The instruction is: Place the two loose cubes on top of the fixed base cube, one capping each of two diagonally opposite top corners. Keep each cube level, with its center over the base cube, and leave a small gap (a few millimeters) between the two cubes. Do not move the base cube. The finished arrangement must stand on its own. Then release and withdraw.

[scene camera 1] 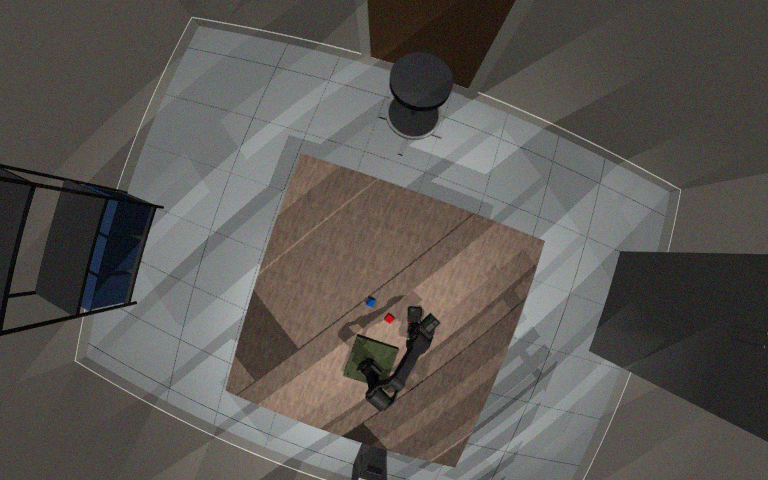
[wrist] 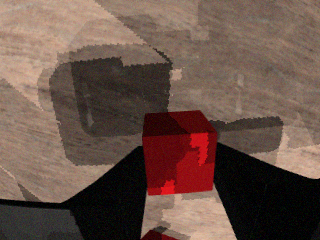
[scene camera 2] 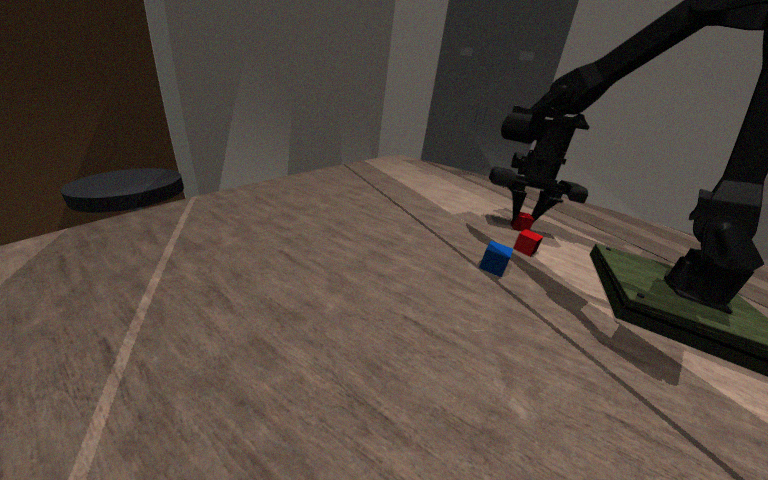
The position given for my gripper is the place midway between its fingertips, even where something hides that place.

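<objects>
Red cube (wrist: 179, 148) carried by my gripper (scene camera 2: 521, 221).
</objects>
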